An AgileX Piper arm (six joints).
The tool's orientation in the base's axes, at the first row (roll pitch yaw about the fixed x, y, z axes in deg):
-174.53 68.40 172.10
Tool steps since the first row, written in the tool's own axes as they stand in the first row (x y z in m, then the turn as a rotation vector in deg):
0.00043 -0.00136 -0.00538 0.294 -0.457 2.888
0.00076 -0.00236 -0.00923 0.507 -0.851 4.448
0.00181 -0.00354 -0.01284 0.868 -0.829 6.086
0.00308 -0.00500 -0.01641 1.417 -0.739 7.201
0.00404 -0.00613 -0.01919 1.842 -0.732 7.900
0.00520 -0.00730 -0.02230 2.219 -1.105 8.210
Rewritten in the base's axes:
-0.00532 -0.00011 0.00162 2.400 -1.070 -1.316
-0.00915 -0.00021 0.00276 3.643 -1.789 -2.071
-0.01306 -0.00051 0.00315 4.997 -2.112 -3.008
-0.01708 -0.00108 0.00333 5.825 -2.244 -3.930
-0.02019 -0.00151 0.00349 6.303 -2.371 -4.582
-0.02369 -0.00190 0.00359 6.362 -2.783 -5.033

